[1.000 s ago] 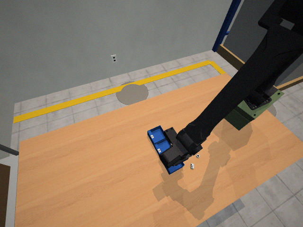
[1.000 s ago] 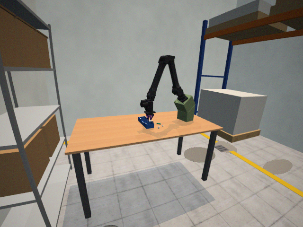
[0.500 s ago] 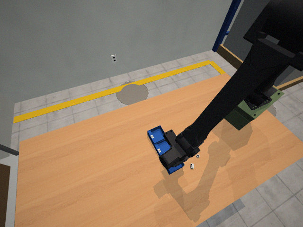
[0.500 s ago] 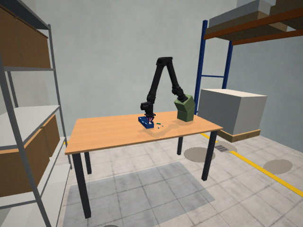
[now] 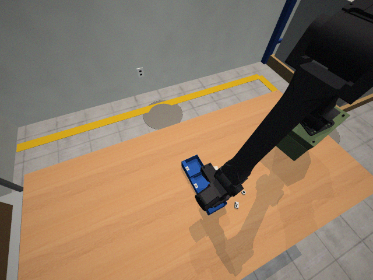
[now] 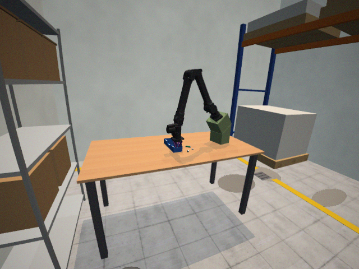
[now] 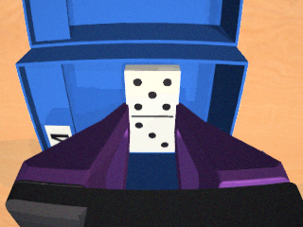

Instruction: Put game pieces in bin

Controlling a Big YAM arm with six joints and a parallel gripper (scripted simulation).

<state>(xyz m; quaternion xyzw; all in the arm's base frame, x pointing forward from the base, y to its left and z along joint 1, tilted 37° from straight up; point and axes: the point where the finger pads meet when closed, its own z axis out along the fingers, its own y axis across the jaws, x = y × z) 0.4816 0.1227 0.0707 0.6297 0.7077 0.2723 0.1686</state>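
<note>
My gripper is now 20 mm short of the blue bin and 80 mm to the left of it. From my hand the other things lie so: green cylinder (120 mm behind, 60 mm to the right, 20 mm below); then white domino (right at my hand); then grey nut (140 mm behind, 20 mm below).
</note>
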